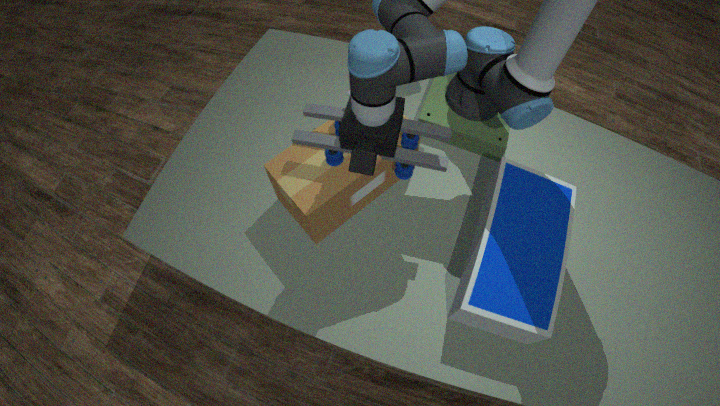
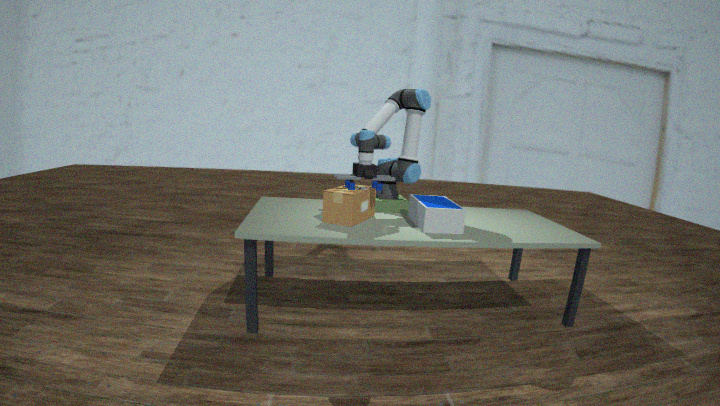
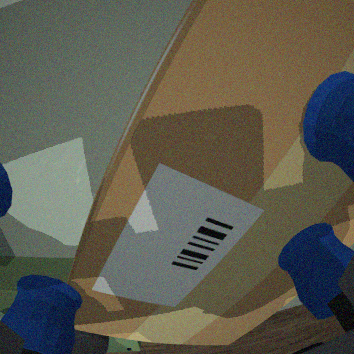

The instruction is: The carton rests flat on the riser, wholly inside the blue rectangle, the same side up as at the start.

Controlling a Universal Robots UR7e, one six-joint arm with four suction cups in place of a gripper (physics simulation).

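Frame: origin at the arm's base, x ahead, y left, z up, level; metres.
Where they show: end effector, tool point: [image 2: 363,188] [image 3: 169,229]; arm's base, origin of the base link: [image 1: 472,100] [image 2: 385,197].
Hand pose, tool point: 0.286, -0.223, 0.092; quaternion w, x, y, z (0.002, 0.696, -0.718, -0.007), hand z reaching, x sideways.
Observation:
Things, the pixels of their centre, and the offset from my tool point, as dx, dy, dz. Level surfaces: height alone.
- brown carton, body centre: [image 3: 239,139] [image 1: 345,165] [image 2: 350,203] -0.002, -0.060, -0.080
- grey riser, body centre: [image 1: 518,250] [image 2: 435,213] +0.122, +0.351, -0.096
- blue rectangle, body centre: [image 1: 528,241] [image 2: 436,201] +0.122, +0.351, -0.036
- pale green table, its level: dz -0.157
The brown carton [image 1: 322,201] [image 2: 347,207] [image 3: 228,70] lies flat on the table, left of the riser, with its barcode label [image 3: 175,239] facing up. The grey riser [image 1: 498,328] [image 2: 438,221] carries the blue rectangle [image 1: 523,242] [image 2: 435,201] on its top, and nothing lies on it. My suction gripper [image 1: 370,151] [image 2: 362,185] hangs just over the carton's top at the end nearer the arm's base. I cannot tell if the blue cups [image 3: 316,267] touch the carton. The gripper holds nothing.
The pale green table [image 1: 191,192] [image 2: 281,221] stands on a wooden floor. The arm's green base plate [image 1: 468,130] [image 2: 390,205] sits at the table's back edge, between the carton and the riser.

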